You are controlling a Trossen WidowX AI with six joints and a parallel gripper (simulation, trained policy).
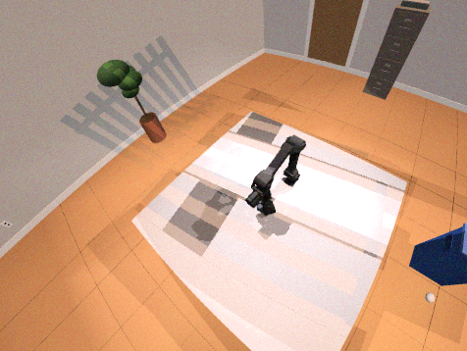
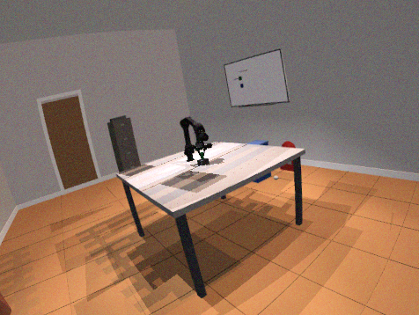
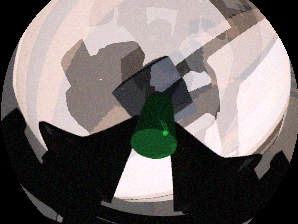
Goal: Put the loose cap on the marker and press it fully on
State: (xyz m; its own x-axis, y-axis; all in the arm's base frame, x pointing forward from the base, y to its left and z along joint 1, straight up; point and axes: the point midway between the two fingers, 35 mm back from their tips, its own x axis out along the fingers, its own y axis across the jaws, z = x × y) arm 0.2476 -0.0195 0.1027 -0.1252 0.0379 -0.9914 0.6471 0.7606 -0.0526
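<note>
Right now the green cap is 10 mm ahead of my gripper tip and 10 mm above it. The rest, counted from my gripper tip: grey holder block: 50 mm below, 10 mm ahead.
</note>
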